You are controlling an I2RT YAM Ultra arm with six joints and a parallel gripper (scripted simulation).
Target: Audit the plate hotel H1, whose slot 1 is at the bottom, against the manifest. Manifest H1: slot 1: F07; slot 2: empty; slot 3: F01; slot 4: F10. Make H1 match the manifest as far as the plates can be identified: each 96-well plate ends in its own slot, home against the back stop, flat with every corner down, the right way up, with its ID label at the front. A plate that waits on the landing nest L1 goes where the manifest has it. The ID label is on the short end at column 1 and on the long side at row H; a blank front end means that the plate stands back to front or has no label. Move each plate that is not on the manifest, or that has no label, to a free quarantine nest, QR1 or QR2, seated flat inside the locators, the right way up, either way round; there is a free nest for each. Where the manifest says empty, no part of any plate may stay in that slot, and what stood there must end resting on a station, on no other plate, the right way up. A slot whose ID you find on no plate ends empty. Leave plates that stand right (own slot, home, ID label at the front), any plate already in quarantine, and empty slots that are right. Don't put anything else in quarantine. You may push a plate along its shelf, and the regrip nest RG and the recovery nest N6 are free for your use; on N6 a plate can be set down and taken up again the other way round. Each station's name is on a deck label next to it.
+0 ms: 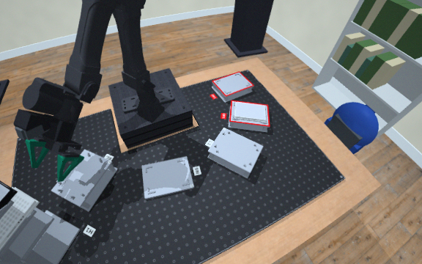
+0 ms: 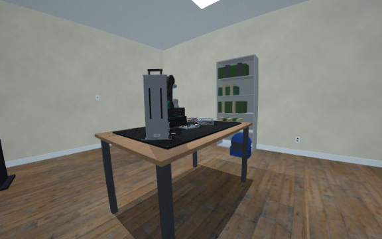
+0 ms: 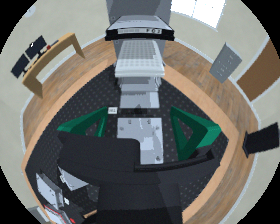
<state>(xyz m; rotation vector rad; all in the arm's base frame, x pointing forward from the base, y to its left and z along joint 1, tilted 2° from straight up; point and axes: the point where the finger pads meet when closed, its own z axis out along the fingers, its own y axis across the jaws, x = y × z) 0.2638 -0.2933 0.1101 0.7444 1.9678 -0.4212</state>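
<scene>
The plate hotel H1 lies 160 mm ahead of my hand, 140 mm to the right of it and 10 mm above it. Round my hand: N6 label: 40 mm ahead, 390 mm to the left, 180 mm below; H1 deck label: 120 mm ahead, 20 mm to the left, 180 mm below; red-framed quarantine nest: 310 mm behind, 690 mm to the left, 150 mm below.
</scene>
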